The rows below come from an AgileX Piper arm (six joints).
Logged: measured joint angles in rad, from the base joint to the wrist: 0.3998 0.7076 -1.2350 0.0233 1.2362 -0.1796; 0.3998 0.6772 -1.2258 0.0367 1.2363 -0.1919; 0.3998 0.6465 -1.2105 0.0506 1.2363 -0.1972; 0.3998 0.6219 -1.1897 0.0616 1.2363 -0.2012; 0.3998 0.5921 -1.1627 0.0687 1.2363 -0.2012; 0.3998 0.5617 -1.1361 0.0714 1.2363 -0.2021; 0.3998 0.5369 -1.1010 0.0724 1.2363 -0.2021; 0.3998 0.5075 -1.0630 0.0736 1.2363 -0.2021; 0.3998 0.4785 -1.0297 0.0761 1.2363 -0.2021
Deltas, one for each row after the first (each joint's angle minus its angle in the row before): 0.0000 -0.0304 0.0092 0.0134 0.0001 -0.0123; 0.0000 -0.0307 0.0153 0.0139 0.0000 -0.0053; 0.0000 -0.0246 0.0208 0.0110 0.0000 -0.0040; 0.0000 -0.0298 0.0270 0.0071 0.0000 0.0000; 0.0000 -0.0304 0.0266 0.0027 0.0000 -0.0009; 0.0000 -0.0248 0.0351 0.0010 0.0000 0.0000; 0.0000 -0.0294 0.0380 0.0012 0.0000 0.0000; 0.0000 -0.0290 0.0333 0.0025 0.0000 0.0000
